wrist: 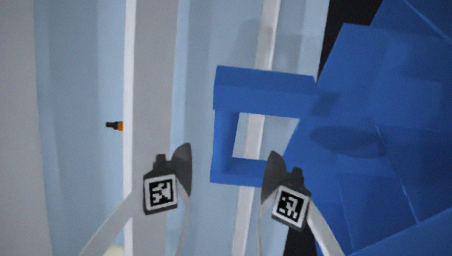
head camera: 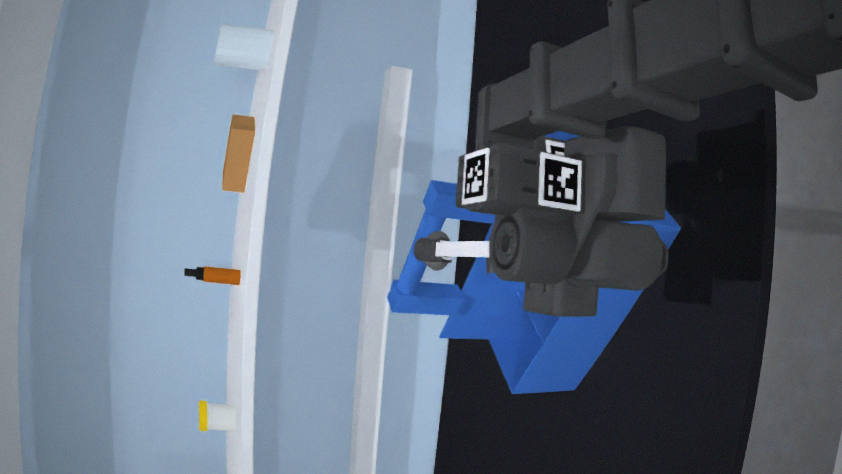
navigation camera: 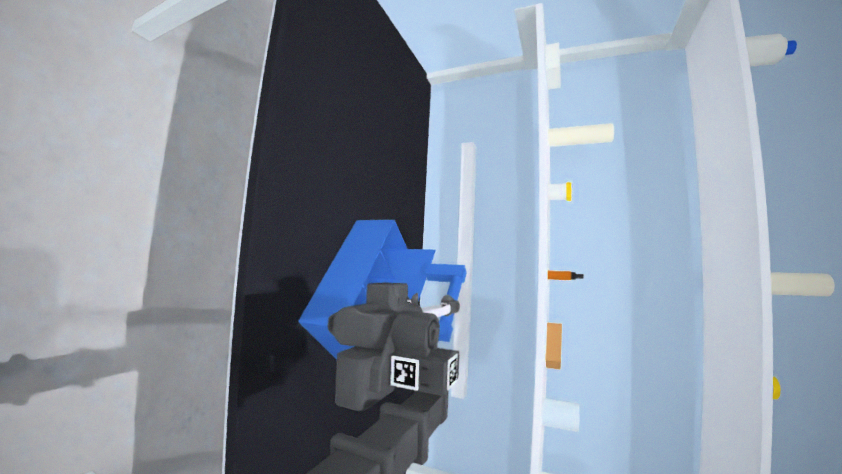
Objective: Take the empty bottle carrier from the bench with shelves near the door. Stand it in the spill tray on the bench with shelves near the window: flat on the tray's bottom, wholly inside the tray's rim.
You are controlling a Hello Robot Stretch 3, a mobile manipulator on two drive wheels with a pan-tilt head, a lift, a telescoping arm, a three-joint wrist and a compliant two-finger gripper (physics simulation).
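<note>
The blue bottle carrier stands on the dark bench top, its compartments empty where they show. Its handle bar runs between two posts. My gripper is open at the handle. In the wrist view one fingertip is on each side of the bar, and the right fingertip covers part of a post. The fingers hold nothing; I cannot tell how deep the bar lies between them. My wrist and arm hide part of the carrier. The spill tray does not show.
A shelf board bears a tan box, an orange bottle, a yellow-lidded jar and a pale beaker. A white rail runs behind the carrier.
</note>
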